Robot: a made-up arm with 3 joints. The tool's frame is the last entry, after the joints. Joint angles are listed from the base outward.
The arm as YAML. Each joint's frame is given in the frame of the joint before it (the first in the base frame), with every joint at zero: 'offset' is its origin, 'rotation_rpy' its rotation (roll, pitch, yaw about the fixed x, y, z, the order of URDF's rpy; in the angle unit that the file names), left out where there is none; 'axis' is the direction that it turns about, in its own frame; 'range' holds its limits. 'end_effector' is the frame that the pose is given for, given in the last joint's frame.
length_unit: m
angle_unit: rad
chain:
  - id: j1
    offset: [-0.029, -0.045, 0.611]
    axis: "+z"
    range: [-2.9, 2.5]
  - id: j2
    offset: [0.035, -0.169, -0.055]
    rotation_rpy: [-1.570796, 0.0, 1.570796]
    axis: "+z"
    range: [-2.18, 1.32]
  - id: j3
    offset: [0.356, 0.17, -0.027]
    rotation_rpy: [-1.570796, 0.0, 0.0]
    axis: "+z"
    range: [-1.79, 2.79]
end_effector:
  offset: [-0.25, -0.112, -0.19]
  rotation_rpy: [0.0, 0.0, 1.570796]
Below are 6 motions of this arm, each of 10 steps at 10 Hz.
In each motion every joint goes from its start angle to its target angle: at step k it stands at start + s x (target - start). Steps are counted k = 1, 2, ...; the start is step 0. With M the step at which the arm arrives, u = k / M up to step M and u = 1 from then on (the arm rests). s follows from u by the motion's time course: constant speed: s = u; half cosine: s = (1 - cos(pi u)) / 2; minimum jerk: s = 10 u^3 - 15 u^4 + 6 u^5.
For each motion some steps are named. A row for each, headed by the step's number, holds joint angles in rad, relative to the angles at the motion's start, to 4 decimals.
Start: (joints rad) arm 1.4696 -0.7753 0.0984
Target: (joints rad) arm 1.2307 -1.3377 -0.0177
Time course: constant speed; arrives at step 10
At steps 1, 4, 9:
1: -0.0239 -0.0562 -0.0116
4: -0.0956 -0.2250 -0.0464
9: -0.2150 -0.5062 -0.1045

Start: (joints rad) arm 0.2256 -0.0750 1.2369
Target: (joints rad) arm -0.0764 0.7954 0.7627
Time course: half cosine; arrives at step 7
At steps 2, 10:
2: -0.0569 0.1639 -0.0893
10: -0.3020 0.8704 -0.4742

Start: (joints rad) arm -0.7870 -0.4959 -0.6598
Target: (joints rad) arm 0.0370 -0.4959 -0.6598
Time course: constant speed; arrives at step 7
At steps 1, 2, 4, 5, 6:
1: 0.1177 0.0000 0.0000
2: 0.2354 0.0000 0.0000
4: 0.4709 0.0000 0.0000
5: 0.5886 0.0000 0.0000
6: 0.7063 0.0000 0.0000

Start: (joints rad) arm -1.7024 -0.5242 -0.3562
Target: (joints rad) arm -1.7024 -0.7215 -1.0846
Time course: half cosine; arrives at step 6
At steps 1, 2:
1: 0.0000 -0.0132 -0.0488
2: 0.0000 -0.0493 -0.1821

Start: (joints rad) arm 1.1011 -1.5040 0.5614
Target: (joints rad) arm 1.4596 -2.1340 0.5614
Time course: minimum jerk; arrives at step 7
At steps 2, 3, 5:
2: 0.0519 -0.0912 0.0000
3: 0.1319 -0.2318 0.0000
5: 0.3066 -0.5388 0.0000

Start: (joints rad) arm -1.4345 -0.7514 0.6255
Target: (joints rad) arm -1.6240 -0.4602 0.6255
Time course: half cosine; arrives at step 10
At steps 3, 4, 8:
3: -0.0391 0.0600 0.0000
4: -0.0655 0.1006 0.0000
8: -0.1714 0.2634 0.0000

